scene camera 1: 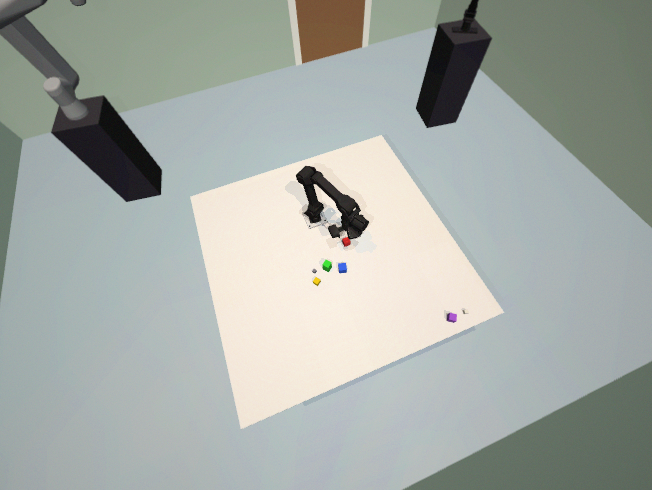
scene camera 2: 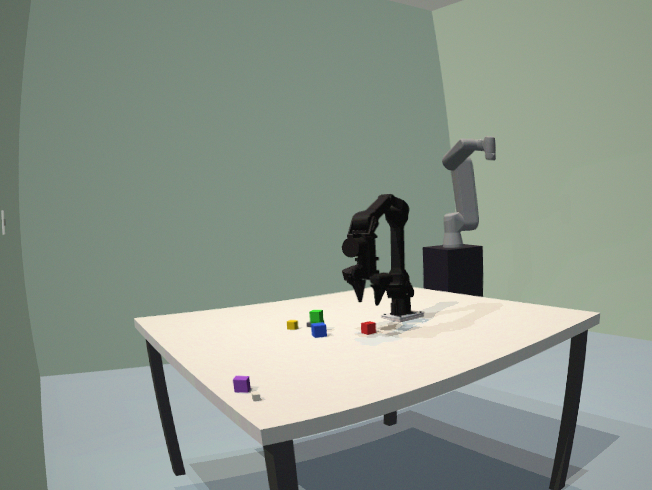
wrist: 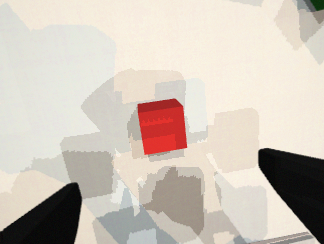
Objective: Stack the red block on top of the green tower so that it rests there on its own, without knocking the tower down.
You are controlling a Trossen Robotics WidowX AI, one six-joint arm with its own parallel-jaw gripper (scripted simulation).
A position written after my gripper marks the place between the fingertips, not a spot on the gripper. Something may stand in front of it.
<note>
My gripper (scene camera 2: 368,304) is open, with nothing in its grasp. I also see a red block (wrist: 162,124).
My gripper shows as well in the wrist view (wrist: 172,173).
</note>
